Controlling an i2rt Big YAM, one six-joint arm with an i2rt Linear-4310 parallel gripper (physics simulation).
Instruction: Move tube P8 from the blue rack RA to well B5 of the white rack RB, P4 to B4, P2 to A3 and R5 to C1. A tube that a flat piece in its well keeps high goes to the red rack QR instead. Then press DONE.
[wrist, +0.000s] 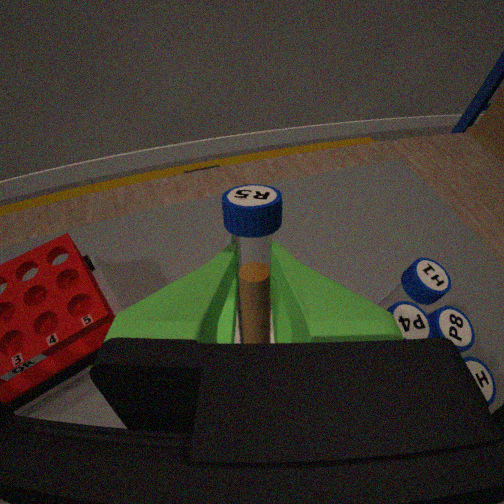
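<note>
My gripper (254, 295) has green fingers and is shut on the R5 tube (253, 260). The tube is clear with brown liquid and a blue cap labelled R5, and it stands upright between the fingers, lifted above the table. At the lower right are blue-capped tubes labelled H1 (426, 280), P4 (411, 321) and P8 (453, 327), plus one more cap (482, 380) reading H, partly hidden by the gripper body. The blue rack under them and the white rack are hidden.
A red rack (42, 310) with empty round wells and column numbers 3, 4, 5 sits at the left. A grey mat lies on the wooden table top. A yellow stripe and a grey rail run along the table's far edge. A blue post (481, 97) stands at the upper right.
</note>
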